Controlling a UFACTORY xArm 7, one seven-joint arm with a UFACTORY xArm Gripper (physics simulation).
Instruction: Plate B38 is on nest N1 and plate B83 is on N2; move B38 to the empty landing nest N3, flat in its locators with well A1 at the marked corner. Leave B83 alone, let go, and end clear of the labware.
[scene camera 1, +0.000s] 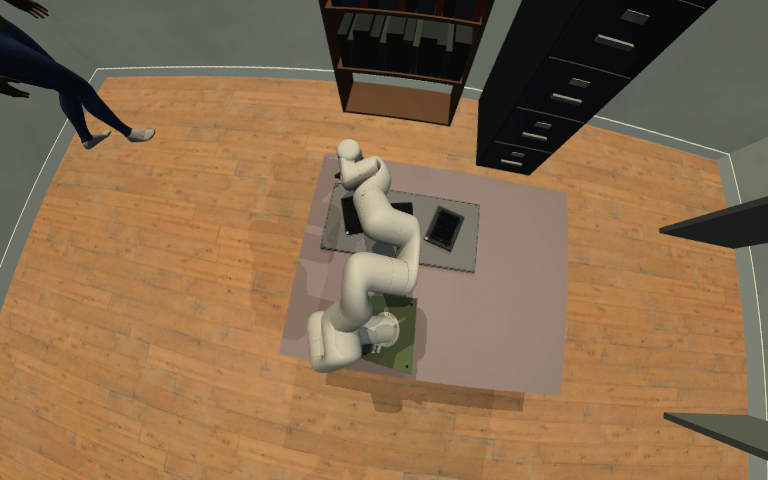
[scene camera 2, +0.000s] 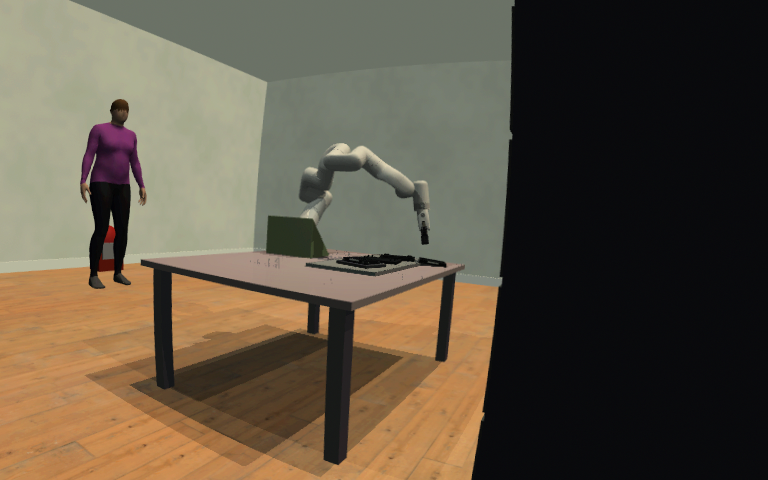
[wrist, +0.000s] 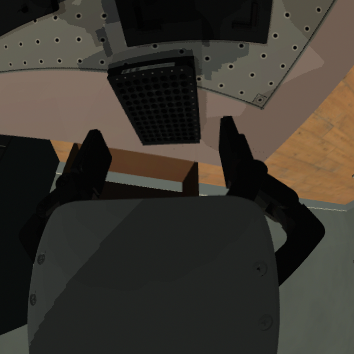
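Note:
A black well plate (scene camera 2: 432, 262) (wrist: 159, 107) lies off the nests, over the edge of the grey perforated board (scene camera 1: 468, 246) (scene camera 2: 345, 270) (wrist: 50, 50); it looks tilted, and its label is not readable. My gripper (scene camera 2: 424, 242) (wrist: 159, 136) is open and empty, above that plate; its fingers stand wide to either side in the wrist view. An end nest (scene camera 1: 353, 219) (wrist: 200, 22) shows bare corner locators in the wrist view. Another plate (scene camera 1: 445, 226) sits in the nest at the board's other end. The middle nest (scene camera 1: 403, 208) is partly hidden by the arm. Nest numbers are unreadable.
The board stands on a pinkish table (scene camera 1: 509, 305) (scene camera 2: 243, 274) (wrist: 45, 100). A green mount (scene camera 1: 404, 345) (scene camera 2: 288, 236) stands at the arm's base. A bookshelf (scene camera 1: 396, 113) and a dark filing cabinet (scene camera 1: 498, 113) stand beyond the table. A person (scene camera 2: 116, 152) stands apart from it.

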